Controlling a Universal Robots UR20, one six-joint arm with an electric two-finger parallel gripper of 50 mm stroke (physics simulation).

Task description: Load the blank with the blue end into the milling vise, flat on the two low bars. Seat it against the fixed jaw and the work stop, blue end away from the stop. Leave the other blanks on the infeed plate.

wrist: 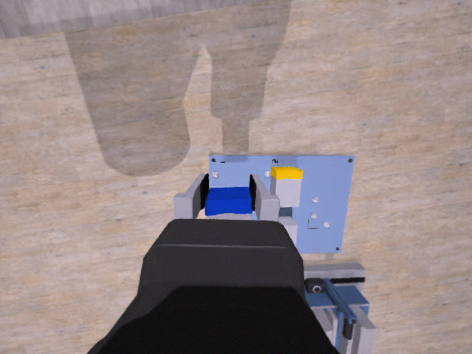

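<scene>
The blank with the blue end (228, 201) is between the two fingers of my gripper (229, 184), with both dark pads against its sides. My gripper is shut on it and holds it above the left part of the infeed plate (327, 177). The blue end faces the top of the view; the rest of the blank is mostly hidden behind the gripper body. The milling vise (350, 296) shows in part at the lower right, past the plate. The gripper body hides its left part, and I cannot tell the low bars and the work stop apart.
A blank with a yellow end (288, 191) stands on the plate, right of the right finger. Another pale blank (288, 229) is just below it in the view, partly hidden by the gripper. Small pale pins stick up from the plate. A grey surface edge (60, 17) crosses the top left.
</scene>
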